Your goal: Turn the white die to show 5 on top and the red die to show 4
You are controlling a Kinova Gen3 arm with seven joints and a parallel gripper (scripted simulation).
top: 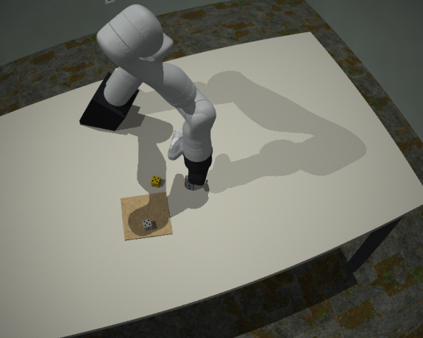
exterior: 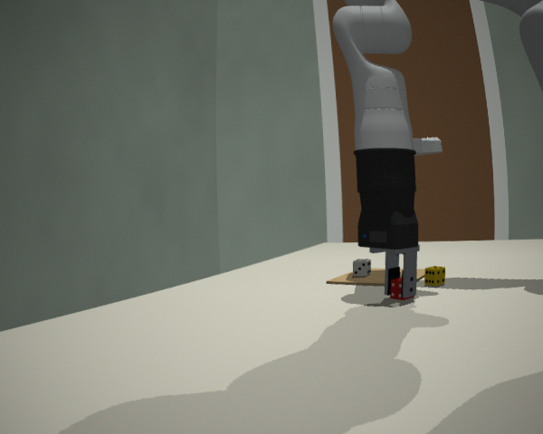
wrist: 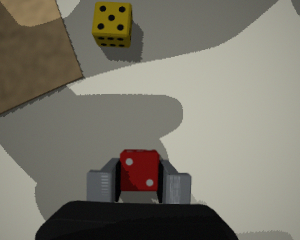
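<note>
The red die is 10 mm below my hand. Round my hand: white die 160 mm to the right, 100 mm ahead, 10 mm below; then brown mat 160 mm to the right, 60 mm ahead, 20 mm below; then yellow die 100 mm to the right, 40 mm behind, 10 mm below.
</note>
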